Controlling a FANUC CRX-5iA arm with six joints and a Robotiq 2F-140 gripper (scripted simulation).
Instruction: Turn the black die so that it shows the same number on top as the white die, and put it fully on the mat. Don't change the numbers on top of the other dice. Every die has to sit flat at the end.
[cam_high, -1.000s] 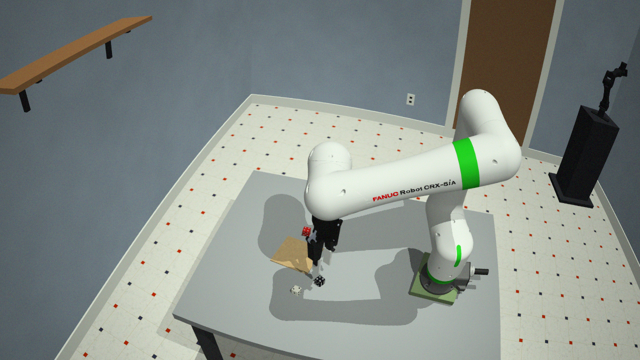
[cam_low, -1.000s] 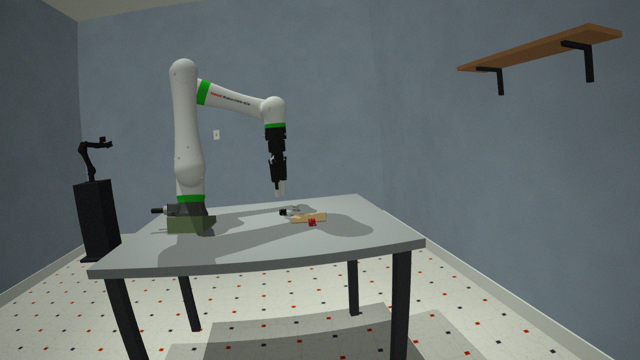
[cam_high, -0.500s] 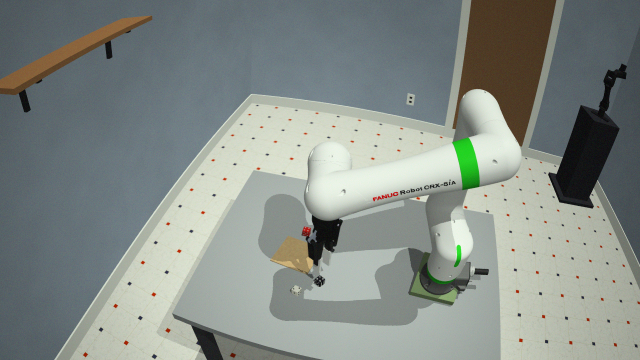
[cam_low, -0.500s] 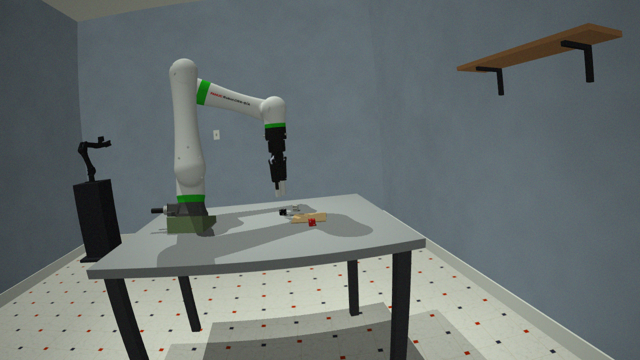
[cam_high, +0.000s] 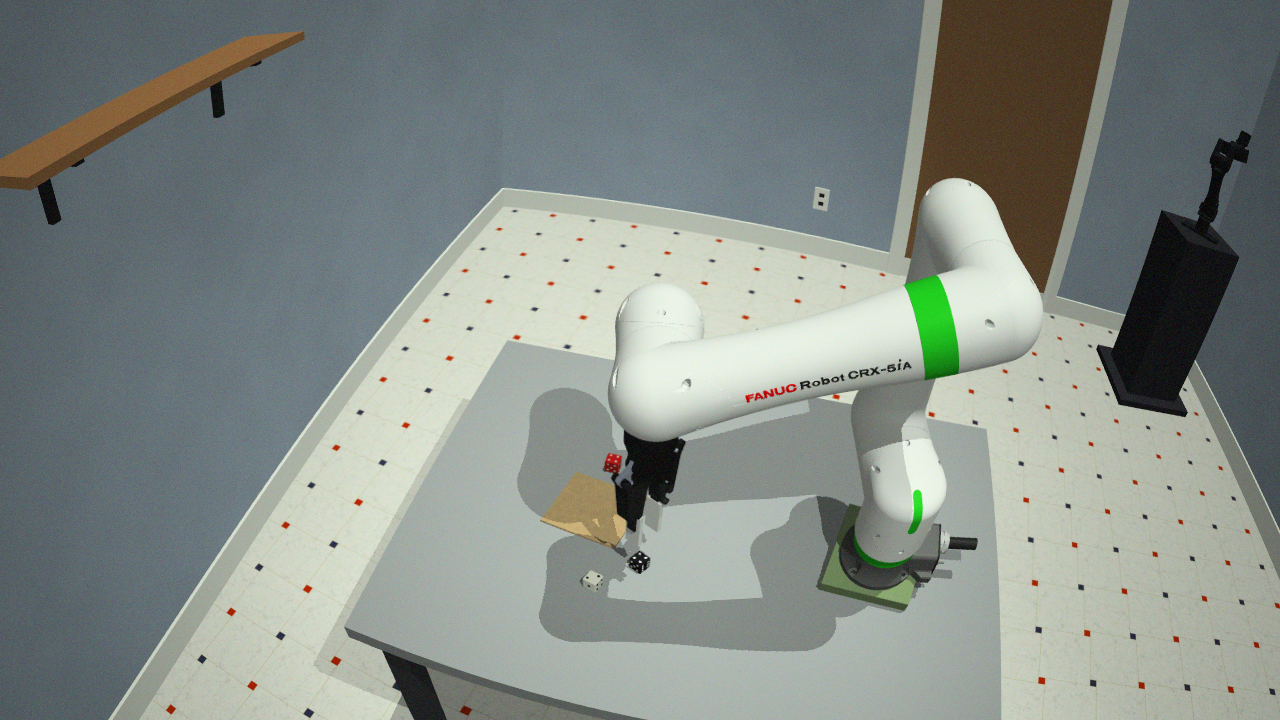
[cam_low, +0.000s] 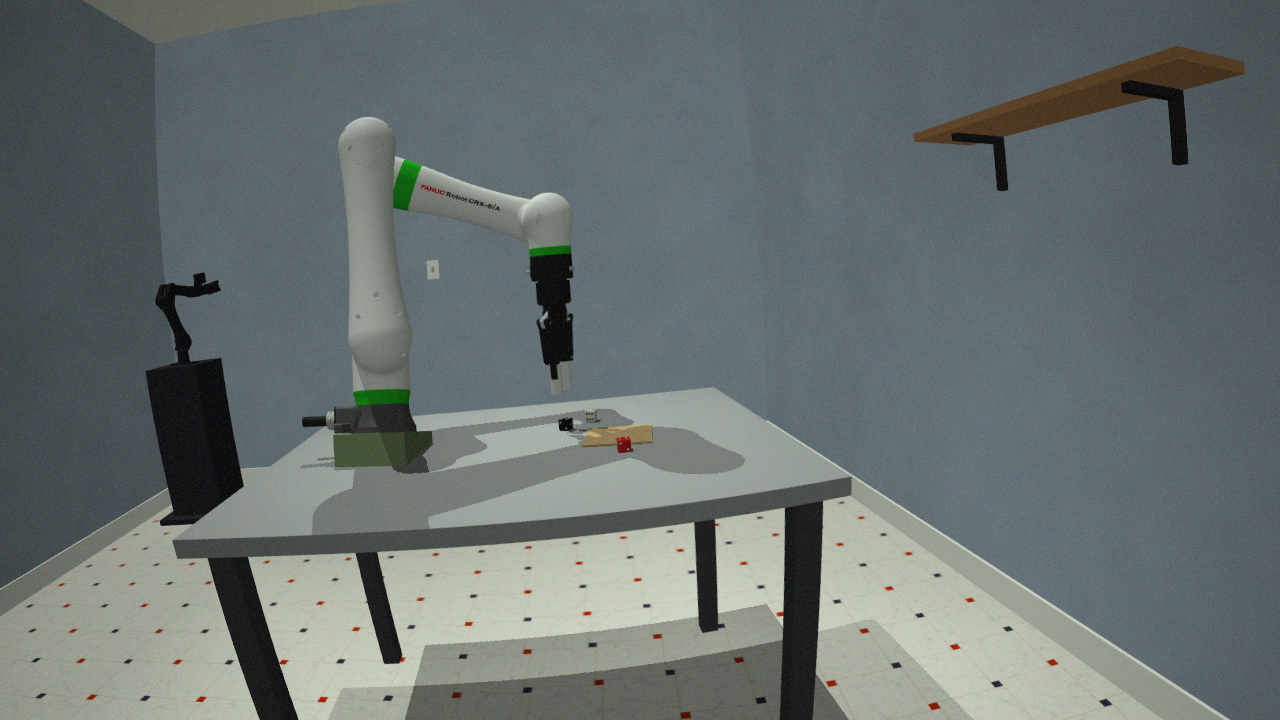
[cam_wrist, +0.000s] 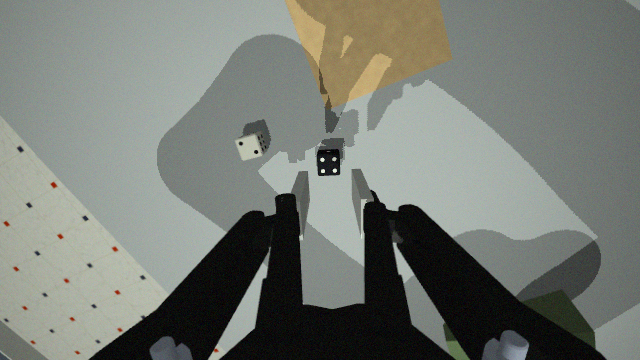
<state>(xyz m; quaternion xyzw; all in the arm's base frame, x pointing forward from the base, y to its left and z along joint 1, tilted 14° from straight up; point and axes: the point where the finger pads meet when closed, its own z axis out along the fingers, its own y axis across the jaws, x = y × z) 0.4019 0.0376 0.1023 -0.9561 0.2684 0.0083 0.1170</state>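
My hand is 11 cm above the black die. The rest, counted from my hand: white die (7 cm ahead, 6 cm to the left, 11 cm below); tan mat (10 cm ahead, 11 cm to the right, 12 cm below); red die (10 cm ahead, 23 cm to the right, 11 cm below).
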